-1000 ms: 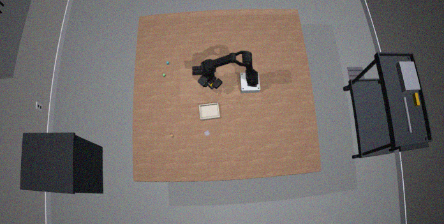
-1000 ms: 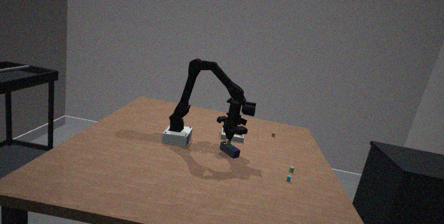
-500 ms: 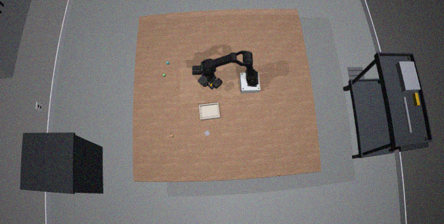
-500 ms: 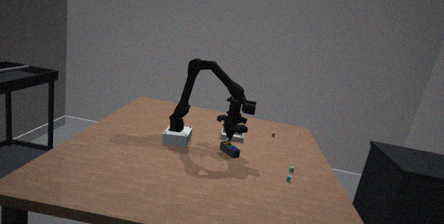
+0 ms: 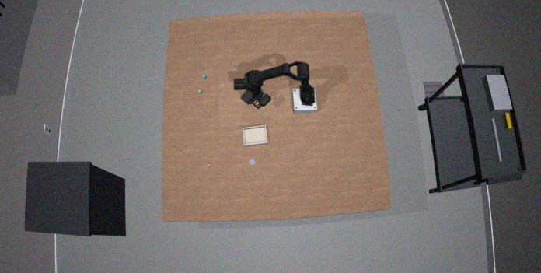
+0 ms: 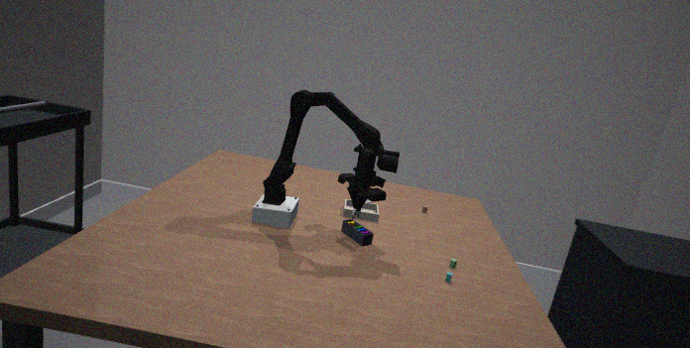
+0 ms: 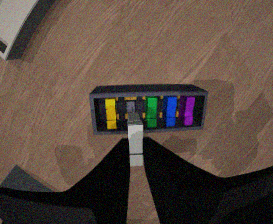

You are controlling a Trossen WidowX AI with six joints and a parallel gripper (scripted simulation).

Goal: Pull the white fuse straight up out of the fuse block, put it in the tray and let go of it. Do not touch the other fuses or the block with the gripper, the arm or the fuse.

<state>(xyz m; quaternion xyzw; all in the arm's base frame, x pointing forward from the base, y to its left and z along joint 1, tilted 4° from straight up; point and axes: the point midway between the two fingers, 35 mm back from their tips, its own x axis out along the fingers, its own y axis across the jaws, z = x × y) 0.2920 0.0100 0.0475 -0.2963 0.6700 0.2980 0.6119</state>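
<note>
My gripper tip is now 200 mm to the right of the tray, 90 mm above it and 10 mm past it. Also, from my gripper tip: orange fuse: 380 mm to the left, 240 mm ahead, 80 mm below; then teal fuse: 320 mm ahead, 140 mm to the right, 80 mm below; then green fuse: 340 mm ahead, 80 mm below, 50 mm to the right.
</note>
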